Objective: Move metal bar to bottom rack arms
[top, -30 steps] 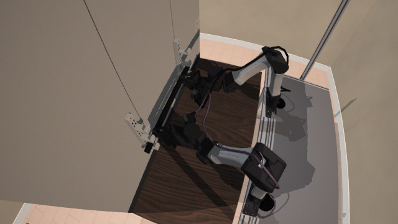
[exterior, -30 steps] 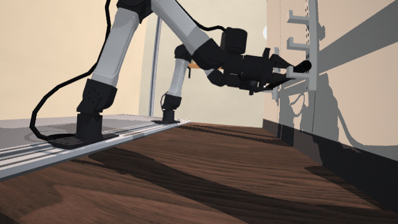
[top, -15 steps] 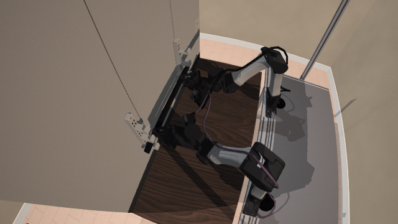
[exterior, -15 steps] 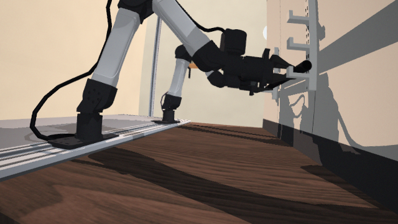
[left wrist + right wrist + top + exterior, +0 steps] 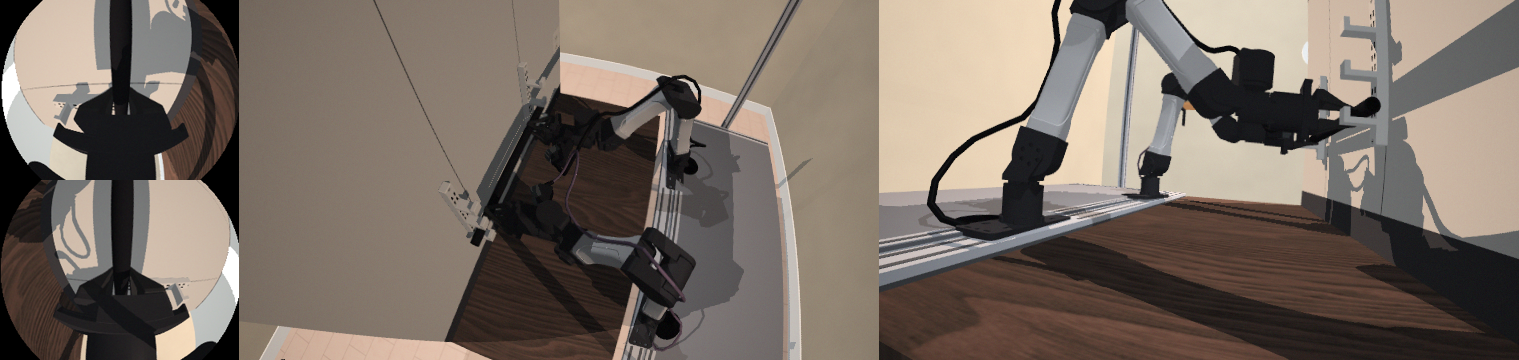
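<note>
The black metal bar lies 150 mm to the left of my right hand. The rest, counted from my right hand: wall: 230 mm above, 150 mm ahead, 130 mm to the left.
Right now my left hand is 15 cm to the left of the black metal bar. From my left hand the other things lie so: wall 15 cm ahead, 18 cm to the right, 23 cm above.
</note>
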